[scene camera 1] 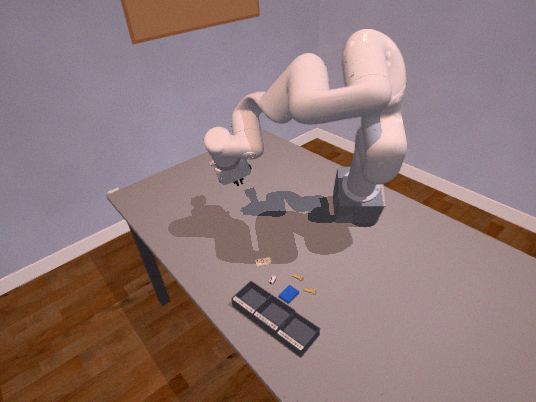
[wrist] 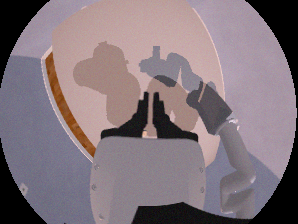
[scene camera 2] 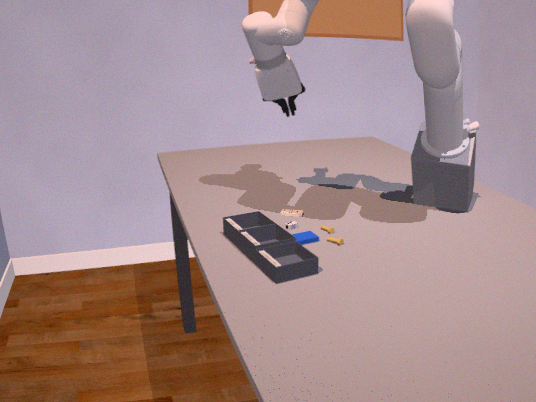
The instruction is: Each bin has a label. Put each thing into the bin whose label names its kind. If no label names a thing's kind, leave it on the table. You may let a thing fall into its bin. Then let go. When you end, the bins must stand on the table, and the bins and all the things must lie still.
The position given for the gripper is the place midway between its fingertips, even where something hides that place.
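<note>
Scene camera 2 shows the gripper (scene camera 2: 290,112). Visible in the wrist view as well: the gripper (wrist: 150,99).
</note>
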